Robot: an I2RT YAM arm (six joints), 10 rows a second.
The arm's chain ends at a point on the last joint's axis. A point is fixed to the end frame.
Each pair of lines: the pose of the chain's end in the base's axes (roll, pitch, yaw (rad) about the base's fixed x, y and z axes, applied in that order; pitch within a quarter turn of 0, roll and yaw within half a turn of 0; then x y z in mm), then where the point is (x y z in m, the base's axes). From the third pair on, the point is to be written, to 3 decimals.
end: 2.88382 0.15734 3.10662 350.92 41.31 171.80
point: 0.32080 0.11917 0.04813
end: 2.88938 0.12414 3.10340 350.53 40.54 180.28
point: 0.31660 0.11800 0.05735
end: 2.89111 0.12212 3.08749 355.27 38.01 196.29
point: 0.322 0.116 0.073
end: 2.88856 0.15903 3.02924 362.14 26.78 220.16
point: 0.338 0.106 0.096
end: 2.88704 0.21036 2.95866 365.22 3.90 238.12
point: 0.353 0.084 0.113
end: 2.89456 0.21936 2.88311 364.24 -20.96 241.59
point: 0.359 0.058 0.115
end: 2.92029 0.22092 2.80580 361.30 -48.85 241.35
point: 0.362 0.028 0.113
